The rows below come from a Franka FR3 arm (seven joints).
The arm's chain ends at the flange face. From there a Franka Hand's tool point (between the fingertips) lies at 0.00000 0.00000 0.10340 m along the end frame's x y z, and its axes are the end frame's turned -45 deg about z.
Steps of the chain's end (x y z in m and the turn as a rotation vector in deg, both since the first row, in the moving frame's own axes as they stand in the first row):
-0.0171, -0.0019, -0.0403, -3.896, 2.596, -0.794
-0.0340, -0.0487, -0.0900, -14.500, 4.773, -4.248
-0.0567, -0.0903, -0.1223, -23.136, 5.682, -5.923
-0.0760, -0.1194, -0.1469, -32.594, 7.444, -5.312
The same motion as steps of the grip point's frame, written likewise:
-0.0123, -0.0051, -0.0406, -4.591, -0.919, -0.794
-0.0010, -0.0337, -0.0936, -13.628, -6.878, -4.248
0.0040, -0.0672, -0.1311, -20.377, -12.342, -5.923
0.0027, -0.0886, -0.1640, -28.311, -17.784, -5.312

